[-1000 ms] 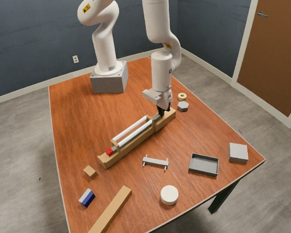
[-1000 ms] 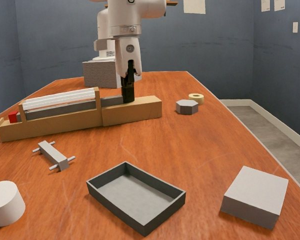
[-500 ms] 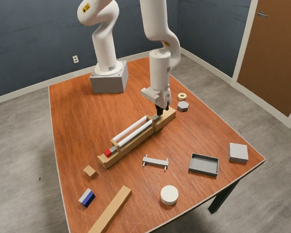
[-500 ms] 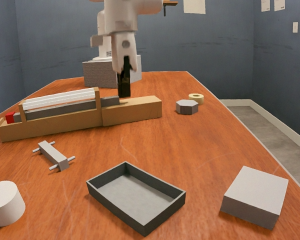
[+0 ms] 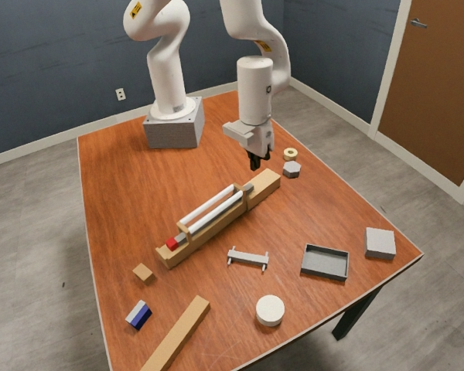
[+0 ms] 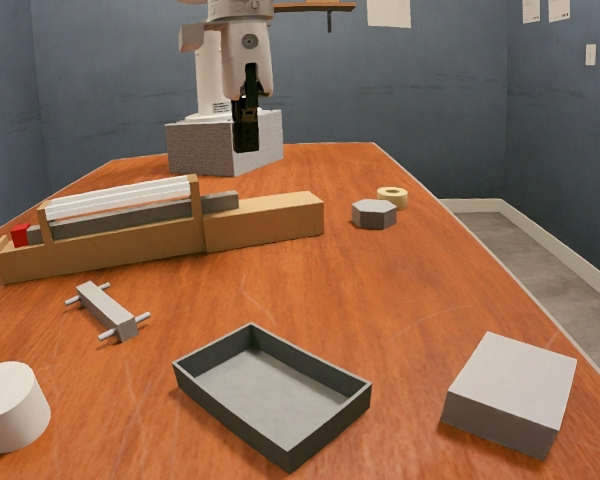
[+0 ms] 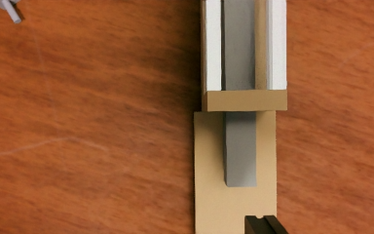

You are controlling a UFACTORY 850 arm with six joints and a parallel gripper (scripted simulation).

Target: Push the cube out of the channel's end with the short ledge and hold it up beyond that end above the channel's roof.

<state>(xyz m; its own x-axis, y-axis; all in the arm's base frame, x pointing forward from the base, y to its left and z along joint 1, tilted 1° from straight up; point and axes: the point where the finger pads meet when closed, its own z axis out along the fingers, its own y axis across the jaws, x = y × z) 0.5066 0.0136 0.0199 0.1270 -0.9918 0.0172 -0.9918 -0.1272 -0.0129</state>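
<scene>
Now: the red cube 33 cm to the right of my hand, 8 cm below it and 4 cm ahead of it. The rest, counted from my hand: grey bar 9 cm to the right, 8 cm below, 1 cm ahead; then yellow ring 24 cm to the left, 13 cm below, 7 cm behind; then grey pegged block 18 cm to the right, 18 cm ahead, 13 cm below.
</scene>
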